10 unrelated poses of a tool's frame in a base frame.
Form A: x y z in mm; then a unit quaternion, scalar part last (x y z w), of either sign.
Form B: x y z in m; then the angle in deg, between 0 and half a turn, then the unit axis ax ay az. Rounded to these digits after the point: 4 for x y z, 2 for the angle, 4 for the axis.
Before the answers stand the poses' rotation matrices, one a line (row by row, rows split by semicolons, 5 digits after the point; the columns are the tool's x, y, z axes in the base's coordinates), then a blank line. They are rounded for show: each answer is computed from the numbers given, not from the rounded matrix.
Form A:
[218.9, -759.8, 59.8, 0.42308, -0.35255, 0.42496, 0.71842]
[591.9, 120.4, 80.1, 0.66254, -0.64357, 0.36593, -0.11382]
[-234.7, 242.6, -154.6, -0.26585, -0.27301, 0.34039, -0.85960]
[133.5, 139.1, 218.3, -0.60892, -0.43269, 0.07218, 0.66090]
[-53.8, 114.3, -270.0, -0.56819, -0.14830, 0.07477, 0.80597]
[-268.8, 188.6, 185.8, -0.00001, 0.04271, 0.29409, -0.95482]
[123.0, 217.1, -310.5, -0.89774, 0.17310, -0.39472, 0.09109]
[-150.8, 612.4, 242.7, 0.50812, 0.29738, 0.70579, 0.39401]
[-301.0, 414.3, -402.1, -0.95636, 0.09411, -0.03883, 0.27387]
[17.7, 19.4, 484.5, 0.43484, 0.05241, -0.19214, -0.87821]
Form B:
0.39024 -0.90891 -0.14697; 0.31228 0.28083 -0.90753; 0.86614 0.30826 0.39343
-0.09617 -0.76948 0.63139; -0.93608 -0.14573 -0.32018; 0.33838 -0.62182 -0.70628
0.61920 0.73037 0.28838; -0.44004 0.62691 -0.64292; -0.65035 0.27119 0.70958
0.61514 0.43154 -0.65983; 0.62235 0.24802 0.74241; 0.48402 -0.86733 -0.11601
0.94483 0.04800 -0.32401; 0.28905 0.34315 0.89370; 0.15408 -0.93805 0.31034
0.82337 0.56161 -0.08157; -0.56161 0.82702 0.02510; 0.08156 0.02514 0.99635
0.62847 -0.23889 0.74025; -0.38271 -0.92348 0.02690; 0.67718 -0.30020 -0.67180
-0.17314 -0.25397 0.95159; 0.85838 -0.51264 0.01937; 0.48291 0.82018 0.30676
0.97927 -0.15874 0.12582; -0.20128 -0.83228 0.51653; 0.02272 -0.53115 -0.84697
0.92067 -0.29190 -0.25915; 0.38306 0.54799 0.74362; -0.07505 -0.78390 0.61634

[0.2189, -0.7598, 0.0598, 88.15, 0.6082, -0.5068, 0.6109]
[0.5919, 0.1204, 0.0801, 166.93, -0.6669, 0.6478, -0.3683]
[-0.2347, 0.2426, -0.1546, 61.46, 0.5203, 0.5343, -0.6662]
[0.1335, 0.1391, 0.2183, 97.26, -0.8114, -0.5766, 0.0962]
[-0.0538, 0.1143, -0.2700, 72.59, -0.9598, -0.2505, 0.1263]
[-0.2688, 0.1886, 0.1858, 34.58, 0.0000, -0.1437, -0.9896]
[0.1230, 0.2171, -0.3105, 169.55, -0.9015, 0.1738, -0.3964]
[-0.1508, 0.6124, 0.2427, 133.59, 0.5528, 0.3236, 0.7679]
[-0.3010, 0.4143, -0.4021, 148.21, -0.9944, 0.0979, -0.0404]
[0.0177, 0.0194, 0.4845, 57.15, -0.9092, -0.1096, 0.4017]

